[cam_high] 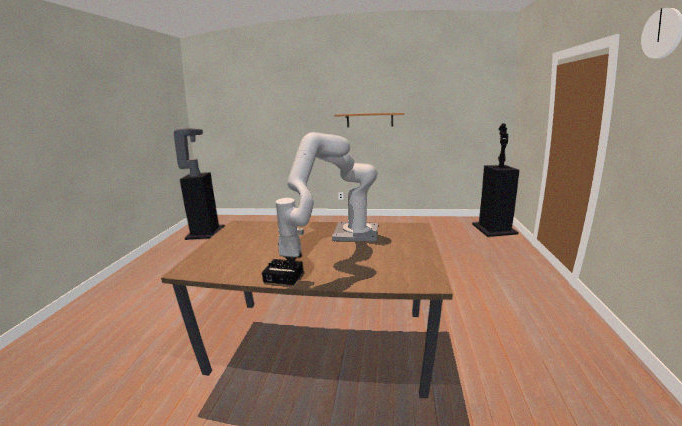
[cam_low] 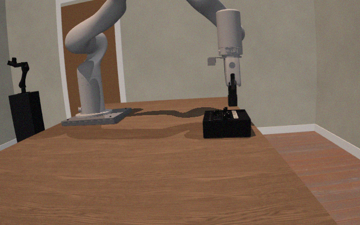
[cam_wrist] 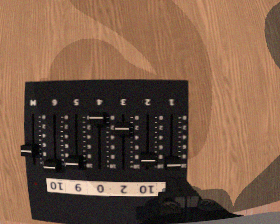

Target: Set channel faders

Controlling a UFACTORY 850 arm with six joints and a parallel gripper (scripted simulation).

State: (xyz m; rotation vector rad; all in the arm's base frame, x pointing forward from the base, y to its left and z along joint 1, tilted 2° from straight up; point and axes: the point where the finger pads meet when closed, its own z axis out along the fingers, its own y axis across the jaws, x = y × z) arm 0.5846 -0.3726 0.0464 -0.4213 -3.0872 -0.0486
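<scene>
Right now my hand is 70 mm past the master fader, 120 mm to the left of it and 30 mm above it.
</scene>
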